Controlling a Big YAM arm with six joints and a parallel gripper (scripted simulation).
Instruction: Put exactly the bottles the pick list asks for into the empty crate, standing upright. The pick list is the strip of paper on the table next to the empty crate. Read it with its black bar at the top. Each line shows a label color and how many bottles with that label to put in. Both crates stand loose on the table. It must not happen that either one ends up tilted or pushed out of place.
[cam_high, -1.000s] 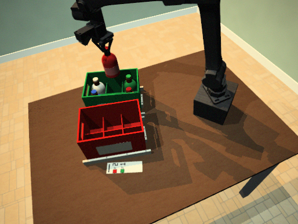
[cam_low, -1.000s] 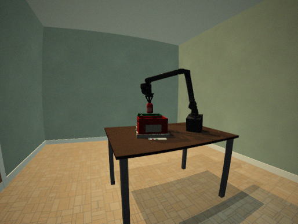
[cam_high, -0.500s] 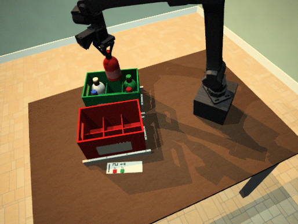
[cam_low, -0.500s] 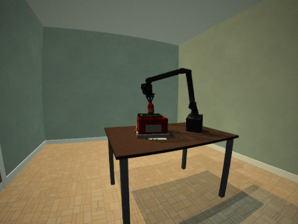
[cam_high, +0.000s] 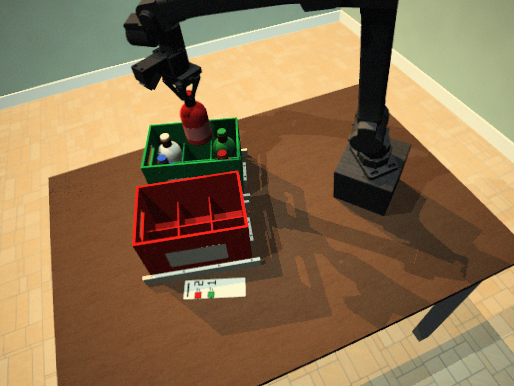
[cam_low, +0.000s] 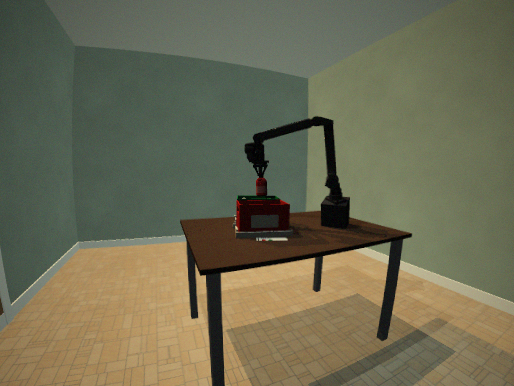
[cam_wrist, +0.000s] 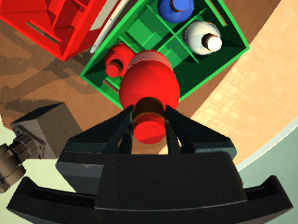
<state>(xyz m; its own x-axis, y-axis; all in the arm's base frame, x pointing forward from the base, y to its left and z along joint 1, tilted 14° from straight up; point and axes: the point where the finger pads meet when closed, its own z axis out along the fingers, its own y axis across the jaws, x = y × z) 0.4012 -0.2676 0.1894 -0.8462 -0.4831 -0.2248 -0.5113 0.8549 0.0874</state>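
Right now the red bottle is 10 mm behind my hand and 60 mm below it. From my hand the other things lie so: blue-capped bottle 110 mm ahead, 10 mm to the left, 240 mm below; green bottle 80 mm behind, 30 mm to the right, 240 mm below; green crate 20 mm ahead, 10 mm to the right, 240 mm below.
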